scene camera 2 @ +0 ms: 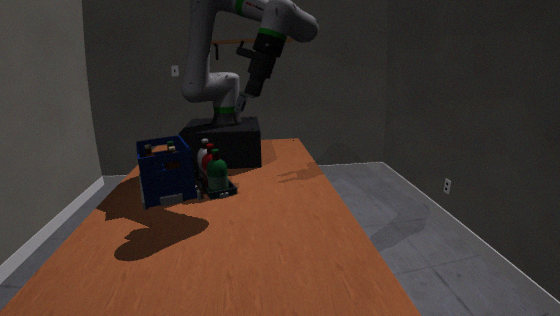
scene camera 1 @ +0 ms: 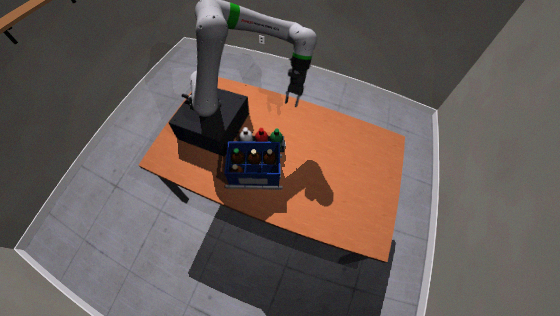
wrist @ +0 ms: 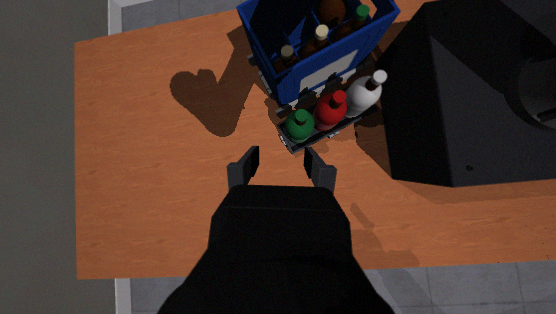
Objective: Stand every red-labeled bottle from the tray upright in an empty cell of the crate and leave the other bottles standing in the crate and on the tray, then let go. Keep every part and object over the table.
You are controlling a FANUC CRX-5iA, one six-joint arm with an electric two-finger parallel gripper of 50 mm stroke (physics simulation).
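Frame: origin at the arm's base, x ahead, y left, z up, level; metres.
Seen in the pictures: gripper, fingertip midpoint: (scene camera 2: 238, 111) (scene camera 1: 291, 104) (wrist: 281, 155); arm's base, link origin: (scene camera 2: 226, 123) (wrist: 553, 90).
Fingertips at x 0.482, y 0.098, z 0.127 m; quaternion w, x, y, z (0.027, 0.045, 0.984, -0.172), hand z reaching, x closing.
Offsets run from my fingertips to a thing's top centre. "spot": to the spot under its first point. Level surfaces: height alone.
A red bottle @(dx -0.116, dy -0.123, dz -0.136 m) (scene camera 1: 261, 135) (scene camera 2: 207, 162) (wrist: 330, 111) stands upright on the small dark tray @(spot: dx +0.006, dy -0.051, dz -0.283 m) (scene camera 2: 228, 193) (wrist: 296, 148), between a white bottle @(dx -0.197, dy -0.157, dz -0.136 m) (scene camera 1: 245, 135) (wrist: 364, 94) and a green bottle @(dx -0.037, dy -0.091, dz -0.136 m) (scene camera 1: 276, 136) (scene camera 2: 217, 172) (wrist: 299, 127). The blue crate @(dx -0.078, dy -0.240, dz -0.121 m) (scene camera 1: 230, 178) (scene camera 2: 167, 182) (wrist: 285, 90) stands beside the tray. It holds several brown bottles: three in the row nearer the tray and one in a corner cell of the other row, where two cells look empty in scene camera 1. My gripper (scene camera 1: 291, 103) (wrist: 281, 155) is open and empty, high above the table and apart from the bottles.
The wooden table @(dz -0.297 m) (scene camera 1: 350, 175) (scene camera 2: 280, 260) (wrist: 150, 200) carries everything. The black robot base block (scene camera 1: 210, 120) (scene camera 2: 235, 147) (wrist: 415, 125) stands close to the white-bottle end of the tray. The arm's shadow falls on the table beside the crate.
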